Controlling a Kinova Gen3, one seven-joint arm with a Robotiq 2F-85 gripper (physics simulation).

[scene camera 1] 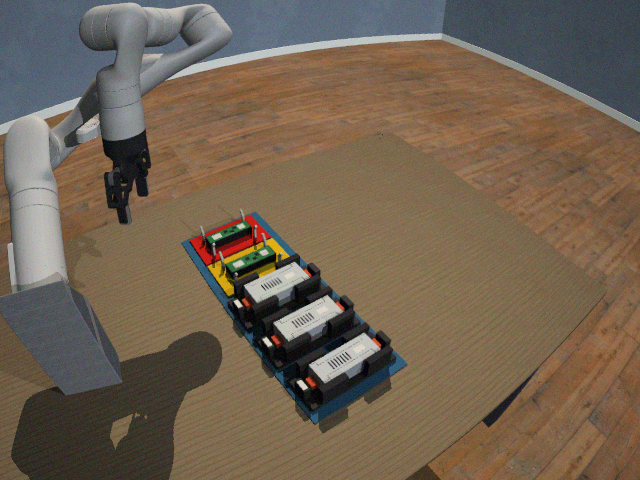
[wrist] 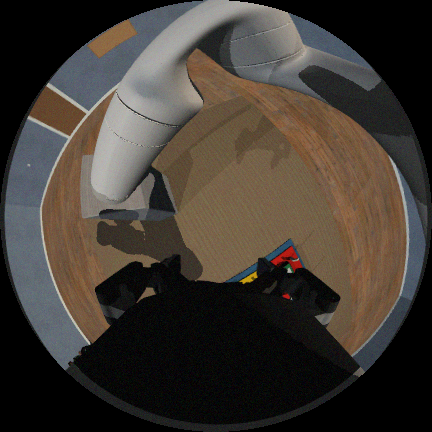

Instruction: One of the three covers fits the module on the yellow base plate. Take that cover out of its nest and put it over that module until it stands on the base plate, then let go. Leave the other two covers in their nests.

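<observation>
My gripper is open and empty, pointing down high above the table beyond the red end of the blue board. The yellow base plate carries a green-topped module with upright pins around it. Three similar light-grey covers with dark slots and orange ends sit in black nests: one cover nearest the yellow plate, one in the middle, one at the far end. The covers do not show in the wrist view; the fingers hide part of the yellow plate there.
The red base plate with another green-topped module and upright pins lies beside the yellow one. Plates and nests share a blue board. The arm's grey pedestal stands on the table's left.
</observation>
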